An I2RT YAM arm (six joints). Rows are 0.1 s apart.
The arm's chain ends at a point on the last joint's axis. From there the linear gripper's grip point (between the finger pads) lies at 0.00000 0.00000 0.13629 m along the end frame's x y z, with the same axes.
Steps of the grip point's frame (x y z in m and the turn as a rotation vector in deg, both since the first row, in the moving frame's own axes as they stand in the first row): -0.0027, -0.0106, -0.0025, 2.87, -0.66, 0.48; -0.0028, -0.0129, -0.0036, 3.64, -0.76, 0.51; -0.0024, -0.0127, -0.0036, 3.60, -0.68, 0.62; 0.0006, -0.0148, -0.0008, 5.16, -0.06, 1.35; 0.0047, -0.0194, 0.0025, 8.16, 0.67, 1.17; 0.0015, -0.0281, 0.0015, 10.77, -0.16, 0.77
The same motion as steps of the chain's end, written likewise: -0.0012, -0.0038, -0.0023, 2.87, -0.66, 0.48; -0.0010, -0.0042, -0.0033, 3.64, -0.76, 0.51; -0.0008, -0.0041, -0.0033, 3.60, -0.68, 0.62; 0.0006, -0.0025, -0.0002, 5.16, -0.06, 1.35; 0.0029, -0.0001, 0.0039, 8.16, 0.67, 1.17; 0.0017, -0.0026, 0.0039, 10.77, -0.16, 0.77
